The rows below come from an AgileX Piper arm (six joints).
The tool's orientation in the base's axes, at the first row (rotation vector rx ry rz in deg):
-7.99 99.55 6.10
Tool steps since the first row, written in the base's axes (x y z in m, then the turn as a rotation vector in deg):
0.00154 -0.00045 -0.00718 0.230 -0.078 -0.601
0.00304 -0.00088 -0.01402 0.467 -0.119 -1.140
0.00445 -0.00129 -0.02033 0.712 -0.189 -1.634
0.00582 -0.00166 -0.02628 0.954 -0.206 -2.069
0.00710 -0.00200 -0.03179 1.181 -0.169 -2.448
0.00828 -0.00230 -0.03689 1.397 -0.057 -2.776
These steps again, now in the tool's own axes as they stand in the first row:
0.00683 -0.00063 0.00265 0.556 -0.108 0.315
0.01334 -0.00123 0.00522 1.049 -0.181 0.631
0.01933 -0.00181 0.00760 1.497 -0.284 0.943
0.02498 -0.00234 0.00989 1.886 -0.335 1.251
0.03021 -0.00283 0.01203 2.220 -0.330 1.542
0.03504 -0.00327 0.01400 2.504 -0.250 1.825

